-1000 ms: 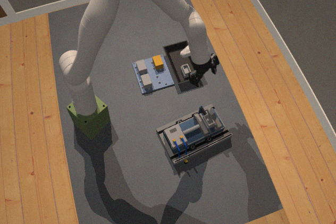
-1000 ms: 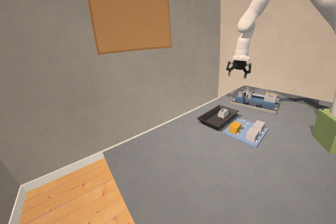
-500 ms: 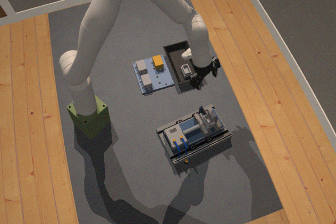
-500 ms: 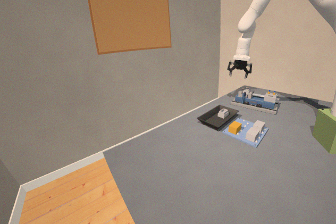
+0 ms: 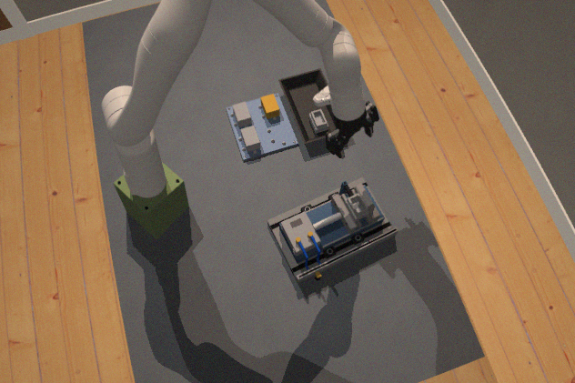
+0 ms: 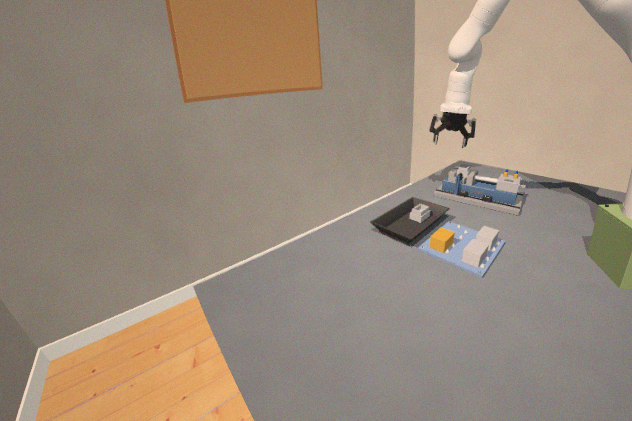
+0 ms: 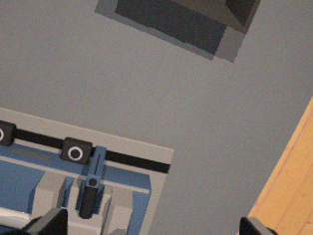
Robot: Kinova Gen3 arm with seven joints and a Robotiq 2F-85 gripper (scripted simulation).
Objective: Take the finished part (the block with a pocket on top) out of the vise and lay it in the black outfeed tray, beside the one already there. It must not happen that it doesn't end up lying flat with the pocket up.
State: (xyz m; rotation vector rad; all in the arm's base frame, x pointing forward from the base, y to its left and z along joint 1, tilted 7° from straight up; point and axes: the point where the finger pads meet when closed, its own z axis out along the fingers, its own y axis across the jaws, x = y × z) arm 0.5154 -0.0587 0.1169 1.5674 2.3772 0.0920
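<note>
Right now my hand is 10 cm past the cylinder rod, 13 cm to the left of it and 14 cm above it. Also, from my hand: vise 8 cm behind, 13 cm to the right, 18 cm below; light blue fixture plate 20 cm behind, 23 cm to the left, 22 cm below; tray floor 3 cm behind, 25 cm to the left, 21 cm below.
</note>
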